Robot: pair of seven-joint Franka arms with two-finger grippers.
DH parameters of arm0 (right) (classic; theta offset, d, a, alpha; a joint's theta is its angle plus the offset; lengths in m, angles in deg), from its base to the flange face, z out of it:
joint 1: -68.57 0.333 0 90
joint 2: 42.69 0 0 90
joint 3: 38.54 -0.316 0.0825 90
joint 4: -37.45 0 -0.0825 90
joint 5: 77.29 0.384 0 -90
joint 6: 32.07 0 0.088 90
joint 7: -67.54 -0.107 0 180
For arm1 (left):
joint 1: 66.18 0.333 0 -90
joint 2: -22.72 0 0 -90
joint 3: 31.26 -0.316 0.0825 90
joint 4: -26.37 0 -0.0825 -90
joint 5: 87 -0.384 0 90
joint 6: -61.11 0 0.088 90
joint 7: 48.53 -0.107 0 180
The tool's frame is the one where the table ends.
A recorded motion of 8 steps. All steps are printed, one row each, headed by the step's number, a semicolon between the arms.
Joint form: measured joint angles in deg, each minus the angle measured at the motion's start. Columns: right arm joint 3, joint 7, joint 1, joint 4, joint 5, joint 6, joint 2; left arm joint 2, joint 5, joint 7, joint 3, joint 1, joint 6, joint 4.
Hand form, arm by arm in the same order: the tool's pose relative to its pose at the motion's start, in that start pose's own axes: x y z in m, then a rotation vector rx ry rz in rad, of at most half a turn. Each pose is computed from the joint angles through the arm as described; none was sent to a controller.
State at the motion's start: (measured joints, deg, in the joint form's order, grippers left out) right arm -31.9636 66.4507 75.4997 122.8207 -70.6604 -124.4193 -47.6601; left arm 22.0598 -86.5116 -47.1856 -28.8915 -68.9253 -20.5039 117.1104
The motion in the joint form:
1: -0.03 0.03 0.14 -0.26 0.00 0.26 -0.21; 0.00 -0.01 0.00 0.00 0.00 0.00 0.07
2: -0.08 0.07 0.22 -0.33 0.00 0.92 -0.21; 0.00 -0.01 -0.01 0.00 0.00 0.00 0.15
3: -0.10 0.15 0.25 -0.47 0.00 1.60 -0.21; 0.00 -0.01 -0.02 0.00 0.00 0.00 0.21
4: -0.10 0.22 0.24 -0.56 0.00 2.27 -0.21; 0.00 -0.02 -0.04 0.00 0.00 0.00 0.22
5: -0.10 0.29 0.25 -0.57 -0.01 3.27 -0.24; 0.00 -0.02 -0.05 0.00 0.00 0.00 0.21
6: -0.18 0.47 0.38 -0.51 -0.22 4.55 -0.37; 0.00 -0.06 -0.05 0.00 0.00 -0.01 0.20
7: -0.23 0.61 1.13 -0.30 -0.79 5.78 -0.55; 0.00 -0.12 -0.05 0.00 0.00 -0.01 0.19
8: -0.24 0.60 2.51 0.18 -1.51 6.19 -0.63; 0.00 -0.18 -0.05 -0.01 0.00 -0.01 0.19
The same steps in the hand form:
1: 0.0006 -0.0019 0.0006 -0.0003 -0.0040 -0.0036; 0.0000 0.0000 0.0006 0.0002 -0.0012 0.0000
2: -0.0007 -0.0032 0.0012 -0.0004 -0.0145 -0.0067; 0.0001 0.0000 0.0012 0.0002 -0.0026 0.0001
3: -0.0019 -0.0038 0.0011 -0.0005 -0.0241 -0.0093; 0.0001 0.0000 0.0017 0.0003 -0.0037 0.0003
4: -0.0031 -0.0038 0.0014 -0.0007 -0.0342 -0.0105; 0.0001 -0.0001 0.0018 0.0004 -0.0038 0.0006
5: -0.0049 -0.0038 0.0030 -0.0013 -0.0520 -0.0118; 0.0001 -0.0001 0.0017 0.0004 -0.0037 0.0008
6: -0.0070 -0.0053 0.0069 -0.0055 -0.0779 -0.0183; 0.0001 -0.0001 0.0016 0.0011 -0.0033 0.0007
7: -0.0093 -0.0118 0.0129 -0.0164 -0.1073 -0.0337; 0.0001 -0.0003 0.0015 0.0021 -0.0031 0.0005
8: -0.0113 -0.0237 0.0196 -0.0302 -0.1261 -0.0566; 0.0001 -0.0005 0.0015 0.0031 -0.0031 0.0002

